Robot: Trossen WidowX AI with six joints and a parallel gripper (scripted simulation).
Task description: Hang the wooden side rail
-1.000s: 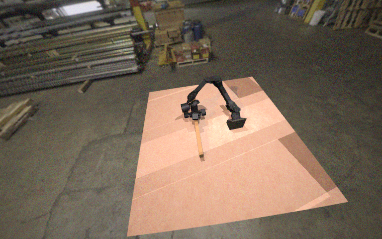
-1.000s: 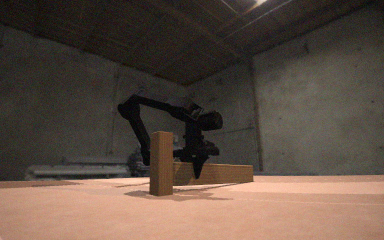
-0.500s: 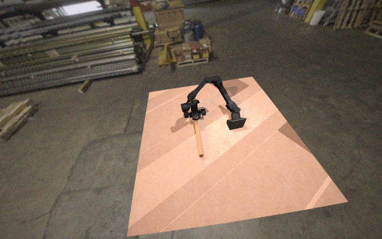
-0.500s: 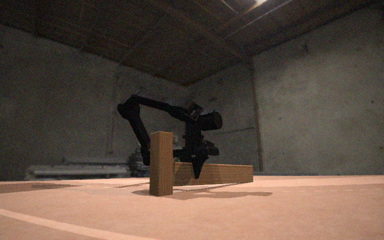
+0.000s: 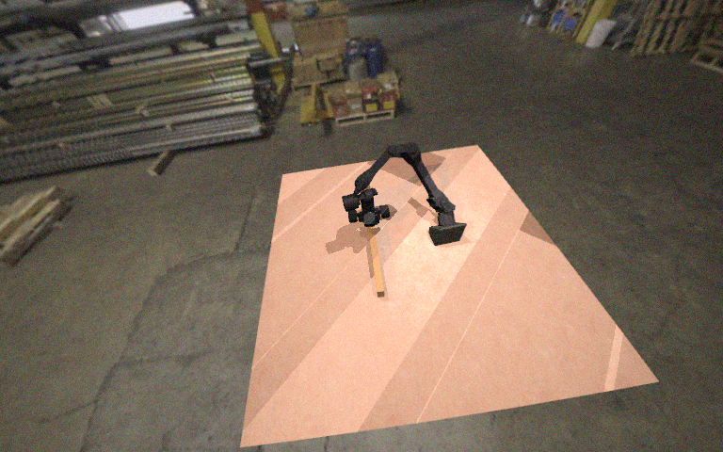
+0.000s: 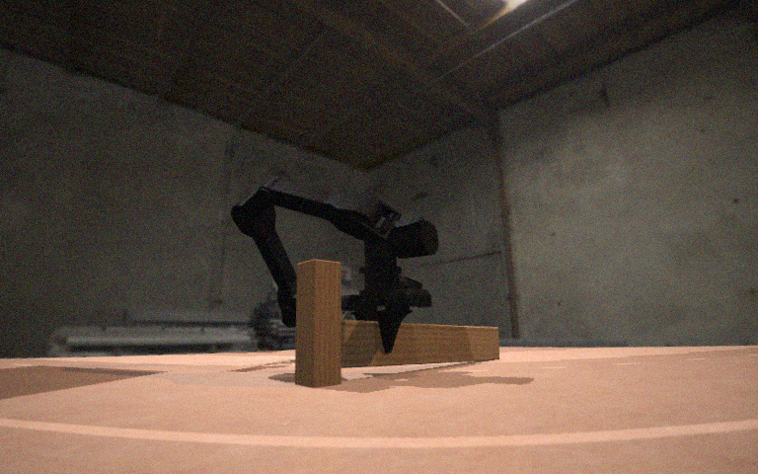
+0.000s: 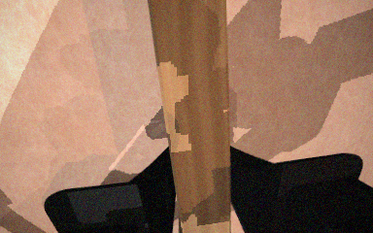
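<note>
Now: the headboard post 12 cm to the right of my gripper tip, 4 cm above it and 1 cm behind it.
</note>
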